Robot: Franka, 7 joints.
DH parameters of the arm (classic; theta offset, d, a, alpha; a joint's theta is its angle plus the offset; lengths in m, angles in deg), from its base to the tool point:
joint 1: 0 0.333 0 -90
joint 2: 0 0 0 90
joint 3: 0 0.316 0.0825 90
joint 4: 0 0 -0.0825 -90
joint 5: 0 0.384 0 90
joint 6: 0 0 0.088 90
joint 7: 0 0.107 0 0
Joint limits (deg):
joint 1: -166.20..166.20
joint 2: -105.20..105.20
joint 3: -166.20..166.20
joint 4: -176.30..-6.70
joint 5: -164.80..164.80
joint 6: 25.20..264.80
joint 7: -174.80..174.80
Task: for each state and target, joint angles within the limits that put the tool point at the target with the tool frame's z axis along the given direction. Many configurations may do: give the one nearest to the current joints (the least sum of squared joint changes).
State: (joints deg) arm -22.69 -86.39 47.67 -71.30 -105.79 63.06 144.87
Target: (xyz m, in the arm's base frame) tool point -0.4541 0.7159 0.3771 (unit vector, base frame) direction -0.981 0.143 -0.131
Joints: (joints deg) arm -46.63 -105.01 38.89 -39.62 -145.09 113.31 144.87
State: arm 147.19 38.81 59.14 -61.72 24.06 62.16 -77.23
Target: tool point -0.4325 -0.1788 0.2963 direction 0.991 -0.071 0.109
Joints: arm 147.03 43.70 54.02 -107.19 21.38 52.26 -77.23
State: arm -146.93 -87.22 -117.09 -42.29 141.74 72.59 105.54
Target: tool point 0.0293 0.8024 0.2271 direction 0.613 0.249 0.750
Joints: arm -110.90 -95.77 -112.14 -43.11 145.45 76.27 105.54
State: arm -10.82 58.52 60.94 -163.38 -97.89 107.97 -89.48
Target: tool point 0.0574 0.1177 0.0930 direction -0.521 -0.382 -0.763
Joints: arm -49.90 51.26 51.96 -176.07 -77.17 119.96 -89.48
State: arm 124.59 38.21 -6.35 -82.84 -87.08 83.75 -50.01
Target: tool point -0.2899 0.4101 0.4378 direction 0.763 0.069 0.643
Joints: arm 143.61 17.40 -3.53 -117.69 -96.52 33.79 -50.01
